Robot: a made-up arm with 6 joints.
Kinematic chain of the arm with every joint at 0, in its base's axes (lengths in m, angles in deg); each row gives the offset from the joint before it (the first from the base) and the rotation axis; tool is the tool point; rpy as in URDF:
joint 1: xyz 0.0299 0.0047 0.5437 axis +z
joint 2: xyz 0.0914 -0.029 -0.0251 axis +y
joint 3: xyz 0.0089 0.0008 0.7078 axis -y
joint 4: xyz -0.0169 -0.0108 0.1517 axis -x
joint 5: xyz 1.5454 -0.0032 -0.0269 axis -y
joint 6: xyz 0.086 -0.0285 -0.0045 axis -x
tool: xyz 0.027 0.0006 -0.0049 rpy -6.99 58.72 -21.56
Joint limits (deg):
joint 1: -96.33..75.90
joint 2: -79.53..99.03
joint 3: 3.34..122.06
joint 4: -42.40..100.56
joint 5: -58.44..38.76
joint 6: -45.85..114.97
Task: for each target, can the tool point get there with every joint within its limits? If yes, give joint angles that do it. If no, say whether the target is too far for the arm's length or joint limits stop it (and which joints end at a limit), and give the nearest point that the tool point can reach.
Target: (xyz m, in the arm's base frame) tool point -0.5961 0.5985 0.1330
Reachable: no: joint limits stop it (at a limit: joint 2, joint 3, joint 4, joint 5) | nearest point -1.4225 1.3824 -0.1181 | short by 1.166 m
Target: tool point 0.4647 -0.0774 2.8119
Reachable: yes | joints -8.18 5.27 83.80 -29.27 -38.01 51.03
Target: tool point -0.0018 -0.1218 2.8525
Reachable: yes | joints 23.51 -11.33 76.14 29.78 -17.35 87.46
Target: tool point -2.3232 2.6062 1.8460
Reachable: no: too far | nearest point -1.3952 1.5802 1.3358 | short by 1.475 m
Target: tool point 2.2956 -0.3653 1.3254
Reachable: yes | joints -7.54 70.24 84.33 11.34 31.26 80.42
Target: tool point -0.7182 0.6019 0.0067
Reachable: no: joint limits stop it (at a limit: joint 2, joint 3, joint 4, joint 5) | nearest point -1.5345 1.2536 -0.1186 | short by 1.052 m
